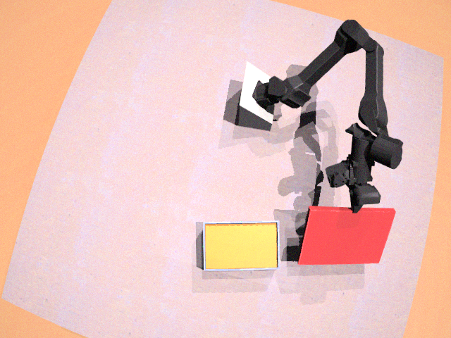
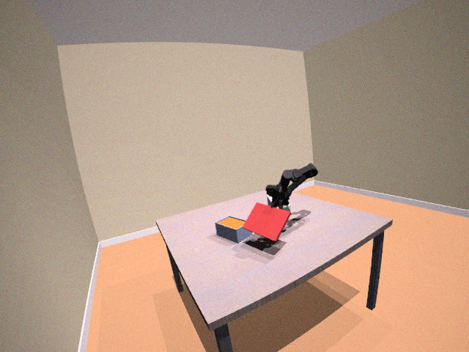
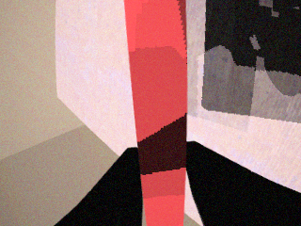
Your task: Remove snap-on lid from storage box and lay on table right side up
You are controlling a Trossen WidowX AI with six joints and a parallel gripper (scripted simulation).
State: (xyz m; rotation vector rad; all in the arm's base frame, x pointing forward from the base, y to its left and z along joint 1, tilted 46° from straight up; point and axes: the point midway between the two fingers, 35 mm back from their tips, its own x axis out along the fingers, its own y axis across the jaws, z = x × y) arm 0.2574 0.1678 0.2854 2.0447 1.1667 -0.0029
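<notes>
My gripper tip is 60 mm short of the red lid, 20 mm to the right of it and 50 mm above it. Round my gripper tip: storage box (160 mm ahead, 240 mm to the right, 170 mm below).
</notes>
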